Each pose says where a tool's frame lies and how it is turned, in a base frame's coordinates. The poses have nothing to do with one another.
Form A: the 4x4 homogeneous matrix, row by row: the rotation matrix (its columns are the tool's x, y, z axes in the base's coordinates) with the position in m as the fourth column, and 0 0 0 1 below. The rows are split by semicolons.
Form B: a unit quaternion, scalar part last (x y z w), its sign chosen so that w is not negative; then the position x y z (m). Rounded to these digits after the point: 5 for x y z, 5 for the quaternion.
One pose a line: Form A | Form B
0.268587 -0.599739 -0.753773 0.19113; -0.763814 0.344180 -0.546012 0.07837; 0.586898 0.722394 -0.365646 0.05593; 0 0 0 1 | 0.56790 -0.60026 -0.07346 0.55837 0.19113 0.07837 0.05593
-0.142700 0.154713 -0.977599 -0.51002; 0.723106 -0.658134 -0.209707 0.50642; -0.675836 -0.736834 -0.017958 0.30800; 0 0 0 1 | -0.61915 -0.35444 0.66762 0.21284 -0.51002 0.50642 0.30800
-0.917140 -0.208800 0.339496 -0.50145; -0.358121 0.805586 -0.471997 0.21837; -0.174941 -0.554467 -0.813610 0.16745; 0 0 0 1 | -0.15074 0.94026 -0.27292 0.13678 -0.50145 0.21837 0.16745
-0.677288 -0.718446 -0.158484 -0.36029; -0.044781 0.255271 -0.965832 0.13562; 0.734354 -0.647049 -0.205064 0.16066; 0 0 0 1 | 0.26101 -0.73103 0.55158 0.30534 -0.36029 0.13562 0.16066
